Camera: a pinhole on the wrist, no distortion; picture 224 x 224 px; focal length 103.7 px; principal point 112.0 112.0 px. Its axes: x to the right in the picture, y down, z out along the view. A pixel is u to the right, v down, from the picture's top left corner.
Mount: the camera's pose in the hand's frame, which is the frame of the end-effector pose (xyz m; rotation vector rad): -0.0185 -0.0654 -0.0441 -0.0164 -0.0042 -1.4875
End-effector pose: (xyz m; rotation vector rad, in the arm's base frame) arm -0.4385 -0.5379 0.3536 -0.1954 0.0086 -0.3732
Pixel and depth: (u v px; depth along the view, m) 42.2 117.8 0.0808
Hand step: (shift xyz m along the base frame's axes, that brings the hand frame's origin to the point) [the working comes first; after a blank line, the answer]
In the camera's frame: -0.0544 0.0045 0.0808

-0.0186 0.0044 0.0366
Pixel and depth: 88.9 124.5 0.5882
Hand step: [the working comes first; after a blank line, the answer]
In the camera's frame: -0.1310 0.0709 0.5882

0.0950 0.1575 0.5177
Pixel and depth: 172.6 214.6 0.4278
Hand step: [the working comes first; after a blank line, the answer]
In the camera's frame: 0.2500 0.4233 0.4278

0.3160 -0.3326 0.4402
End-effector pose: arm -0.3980 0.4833 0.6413 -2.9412 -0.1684 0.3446
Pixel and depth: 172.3 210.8 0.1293
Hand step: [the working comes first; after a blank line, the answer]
In the camera's frame: 0.0752 0.1232 0.1293

0.0757 0.1539 -0.0820
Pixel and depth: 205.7 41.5 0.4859
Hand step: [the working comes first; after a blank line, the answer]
In the camera's frame: 0.4390 -0.3303 0.4859

-0.4527 0.5438 -0.2664
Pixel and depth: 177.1 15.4 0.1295
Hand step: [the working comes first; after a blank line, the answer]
In the camera's frame: 0.0813 -0.1206 0.1295

-0.1617 0.1480 -0.0263
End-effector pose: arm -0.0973 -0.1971 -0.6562 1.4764 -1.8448 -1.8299
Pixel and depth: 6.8 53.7 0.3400
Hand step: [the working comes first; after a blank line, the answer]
In the camera's frame: -0.3449 -0.1911 0.3400

-0.2225 0.3011 0.2689
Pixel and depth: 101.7 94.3 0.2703
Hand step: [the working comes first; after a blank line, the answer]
In the camera's frame: -0.0268 -0.0461 0.2703

-0.1049 0.2072 -0.0542
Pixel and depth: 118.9 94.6 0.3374
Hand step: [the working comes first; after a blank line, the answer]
In the camera's frame: 0.0224 -0.0566 0.3374

-0.1239 0.2685 -0.1083
